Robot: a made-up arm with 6 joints.
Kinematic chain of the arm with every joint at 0, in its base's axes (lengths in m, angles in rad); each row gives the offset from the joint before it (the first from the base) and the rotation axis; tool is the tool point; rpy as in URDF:
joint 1: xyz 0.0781 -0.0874 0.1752 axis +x
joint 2: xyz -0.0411 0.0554 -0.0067 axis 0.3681 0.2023 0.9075
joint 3: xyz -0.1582 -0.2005 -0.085 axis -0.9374 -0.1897 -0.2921
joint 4: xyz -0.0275 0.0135 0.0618 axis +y
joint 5: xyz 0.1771 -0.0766 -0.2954 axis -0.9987 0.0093 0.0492
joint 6: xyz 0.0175 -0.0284 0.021 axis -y
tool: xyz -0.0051 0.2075 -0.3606 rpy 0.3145 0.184 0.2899
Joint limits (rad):
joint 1: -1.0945..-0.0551
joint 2: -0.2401..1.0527
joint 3: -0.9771..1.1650
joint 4: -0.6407..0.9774
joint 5: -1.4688..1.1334
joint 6: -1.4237..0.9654
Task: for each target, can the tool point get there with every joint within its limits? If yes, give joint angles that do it. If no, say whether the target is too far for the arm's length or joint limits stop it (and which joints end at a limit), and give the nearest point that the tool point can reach.
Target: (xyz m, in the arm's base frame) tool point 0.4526 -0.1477 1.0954
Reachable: no: joint limits stop it (at a limit: joint 1, joint 3, joint 5) | nearest point 0.3030 -0.1949 0.7943 | short by 0.340 m
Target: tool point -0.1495 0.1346 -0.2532
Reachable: yes | joints -0.2129 0.0580 -0.4792 0.4535 -0.7291 0.3314
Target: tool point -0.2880 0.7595 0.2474
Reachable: no: joint limits stop it (at a limit: joint 1, joint 2, joint 3) | nearest point -0.1136 0.3654 0.0737 | short by 0.465 m
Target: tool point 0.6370 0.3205 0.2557
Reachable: no: joint limits stop it (at a limit: joint 1, joint 2, joint 3, joint 4, joint 6) | nearest point 0.5950 0.1773 0.0639 | short by 0.243 m
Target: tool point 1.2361 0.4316 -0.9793
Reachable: no: too far | nearest point 0.5502 0.0397 -0.3769 | short by 0.993 m
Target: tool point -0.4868 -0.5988 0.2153
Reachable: yes | joints -0.9711 0.2709 0.3146 0.6352 0.6528 -1.0115
